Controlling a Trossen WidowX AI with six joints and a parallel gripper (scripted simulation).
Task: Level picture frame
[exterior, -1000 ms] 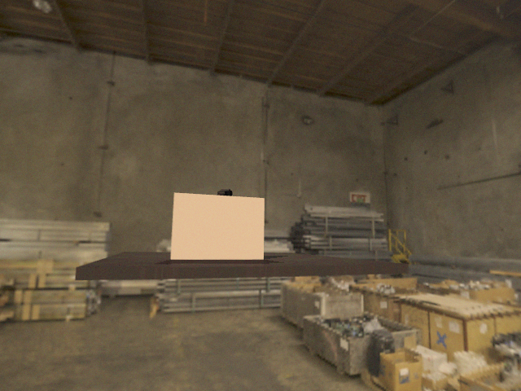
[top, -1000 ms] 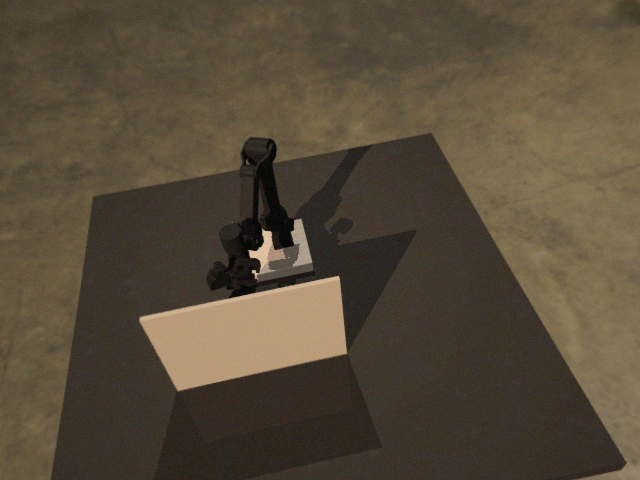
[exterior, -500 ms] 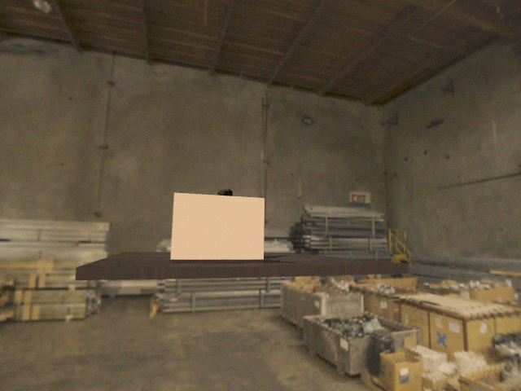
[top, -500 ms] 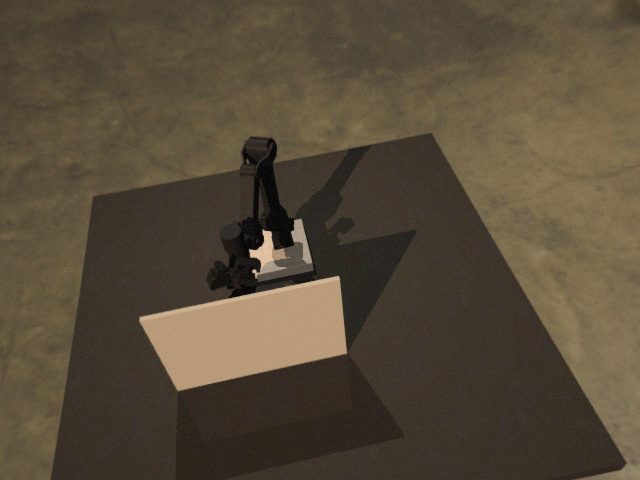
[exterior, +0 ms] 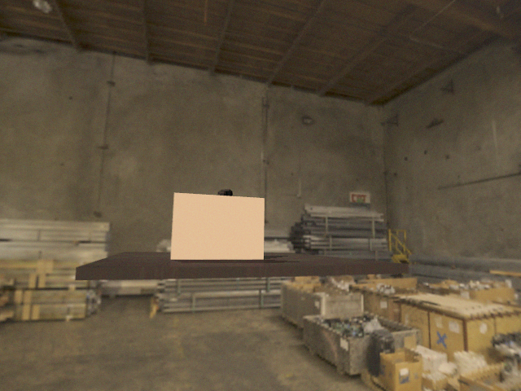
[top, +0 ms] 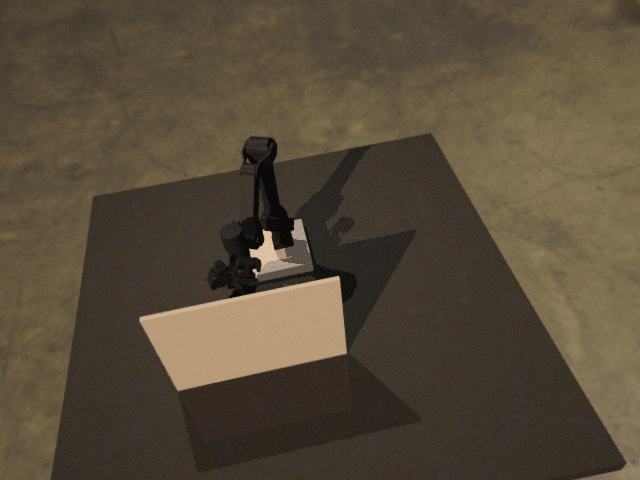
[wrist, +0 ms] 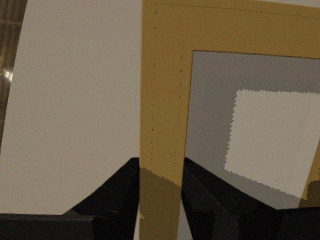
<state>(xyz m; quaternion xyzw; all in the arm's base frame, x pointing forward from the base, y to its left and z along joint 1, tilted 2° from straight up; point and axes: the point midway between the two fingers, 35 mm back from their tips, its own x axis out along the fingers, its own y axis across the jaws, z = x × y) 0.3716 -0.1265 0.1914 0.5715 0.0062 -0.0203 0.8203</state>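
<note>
Right now the yellow picture frame is 5 cm below my gripper tip, 1 cm to the right of it and 1 cm ahead of it. From my gripper tip the other things lie so: wall panel: 7 cm below, 2 cm ahead.
</note>
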